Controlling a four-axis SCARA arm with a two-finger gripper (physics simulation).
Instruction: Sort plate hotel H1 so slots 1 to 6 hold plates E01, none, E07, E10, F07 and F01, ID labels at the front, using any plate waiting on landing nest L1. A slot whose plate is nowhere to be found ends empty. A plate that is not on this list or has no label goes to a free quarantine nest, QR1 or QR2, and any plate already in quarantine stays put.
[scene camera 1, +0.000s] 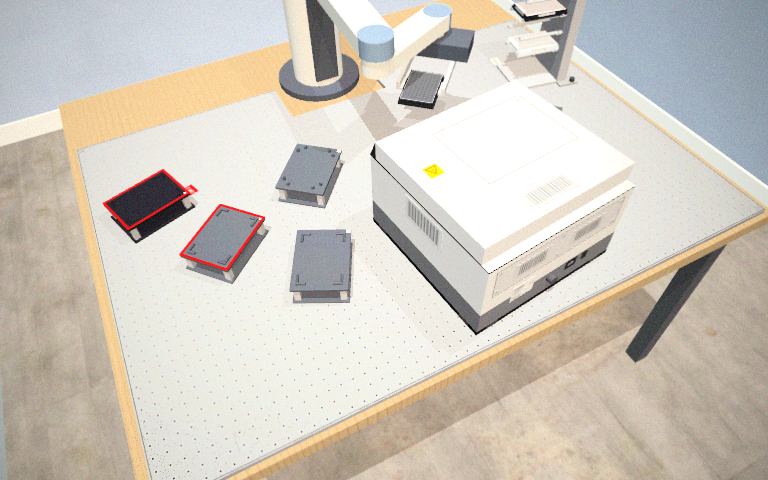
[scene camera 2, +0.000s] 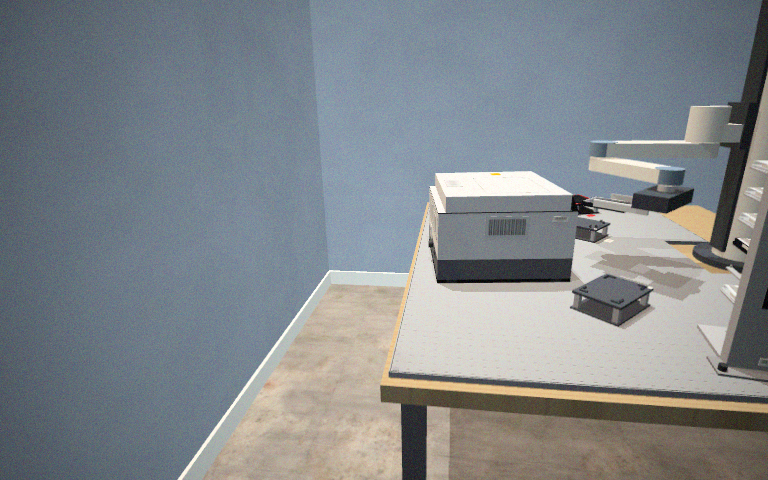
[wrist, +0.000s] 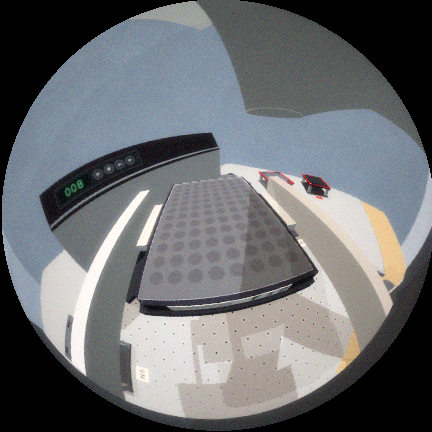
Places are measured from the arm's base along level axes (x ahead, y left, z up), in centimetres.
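Pixels of known places: gripper, fingertip midpoint: (scene camera 1: 420, 89) (scene camera 2: 602, 199) (wrist: 210, 191); arm's base, origin of the base link: (scene camera 1: 319, 77) (scene camera 2: 738, 260).
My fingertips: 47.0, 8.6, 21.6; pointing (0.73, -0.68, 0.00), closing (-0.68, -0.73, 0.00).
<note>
For each thing: its top centre in the pictures, then the offset to it from my fingertips, as dx, dy, dz. "*": a spot on its surface instead.
- dark grey plate, middle of its top: (wrist: 213, 207) (scene camera 1: 421, 86) (scene camera 2: 608, 202) -1.3, +1.3, -0.4
- Plate hotel H1, surface spot: (scene camera 2: 748, 339) * -10.3, +55.9, -13.5
- black plate, middle of its top: (scene camera 1: 539, 5) -16.4, +47.3, +1.6
- black-topped, middle of its top: (scene camera 1: 145, 196) (scene camera 2: 577, 198) (wrist: 315, 179) -11.8, -67.2, -14.9
- grey-topped, middle of its top: (scene camera 1: 222, 233) (wrist: 275, 175) +8.2, -54.2, -14.7
- big white instrument, middle of its top: (scene camera 1: 502, 151) (wrist: 119, 150) (scene camera 2: 494, 182) +32.3, +0.0, +5.2
- pegged grey nest, middle of its top: (scene camera 1: 308, 164) (scene camera 2: 581, 219) -3.3, -29.0, -14.3
- grey nest with corner guides, middle of its top: (scene camera 1: 321, 256) +24.4, -37.4, -14.7
My gripper (scene camera 1: 425, 80) (wrist: 210, 191) is shut on a dark grey plate (scene camera 1: 419, 90) (wrist: 220, 245) with rows of round wells, held level above the table behind the white instrument. A pale strip shows on its near edge; no ID is readable. Plate hotel H1 (scene camera 1: 564, 50) (scene camera 2: 748, 339) stands at the right, apart from the gripper; a black plate (scene camera 1: 538, 10) sits in one slot. Its labels are unreadable. Two red-rimmed nests stand at the left in scene camera 1, one black-topped (scene camera 1: 148, 199) (wrist: 316, 180) and one grey-topped (scene camera 1: 223, 236). Which nests are L1, QR1 and QR2 cannot be read.
A big white instrument (scene camera 1: 504, 135) (scene camera 2: 504, 237) stands mid-table, its display showing 008 in the wrist view. A pegged grey nest (scene camera 1: 308, 168) and a grey nest with corner guides (scene camera 1: 321, 260) stand left of it. Another grey nest (scene camera 2: 612, 291) stands between instrument and hotel.
</note>
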